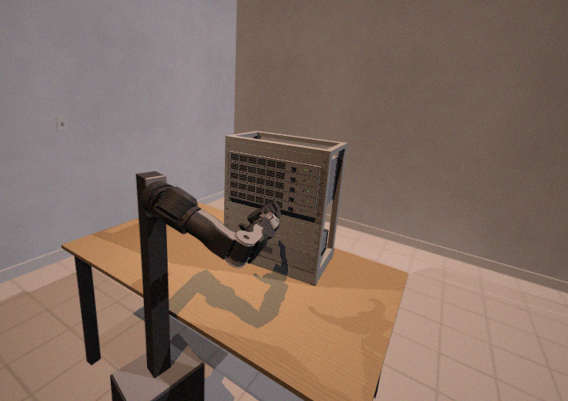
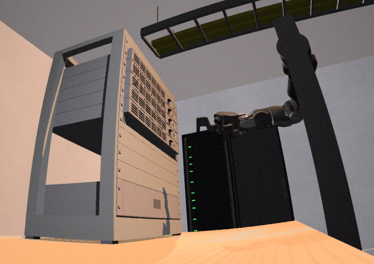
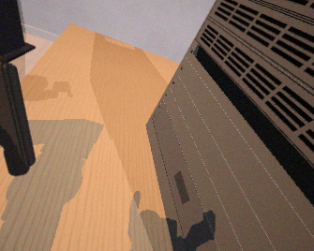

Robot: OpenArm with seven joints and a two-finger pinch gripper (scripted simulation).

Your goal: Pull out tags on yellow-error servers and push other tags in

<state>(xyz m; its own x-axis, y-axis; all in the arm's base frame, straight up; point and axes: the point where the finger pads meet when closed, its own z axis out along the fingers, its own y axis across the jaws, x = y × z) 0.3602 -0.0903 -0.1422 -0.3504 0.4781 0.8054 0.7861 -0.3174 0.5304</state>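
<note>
The locate button is 180 mm ahead of my hand, 140 mm above it and 70 mm to the right of it.
</note>
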